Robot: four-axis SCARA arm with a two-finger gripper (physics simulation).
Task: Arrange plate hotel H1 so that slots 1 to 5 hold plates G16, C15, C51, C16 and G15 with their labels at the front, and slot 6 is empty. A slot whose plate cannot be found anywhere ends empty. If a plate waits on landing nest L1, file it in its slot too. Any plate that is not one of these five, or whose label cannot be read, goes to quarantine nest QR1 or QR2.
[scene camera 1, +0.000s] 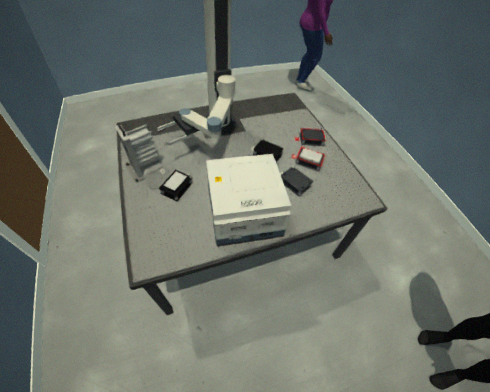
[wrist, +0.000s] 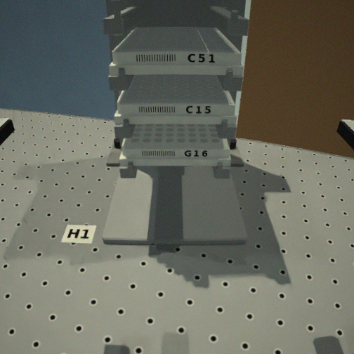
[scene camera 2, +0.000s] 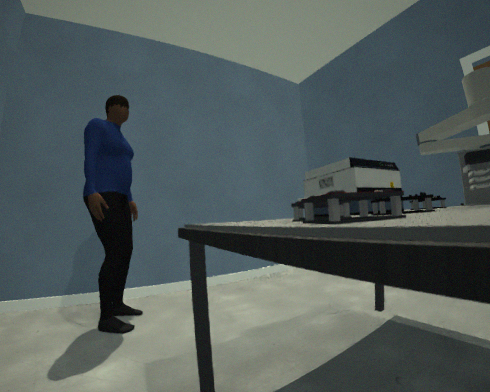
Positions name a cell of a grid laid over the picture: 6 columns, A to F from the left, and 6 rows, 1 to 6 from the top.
Scene:
A white plate (wrist: C3) is 21 cm from the lens.

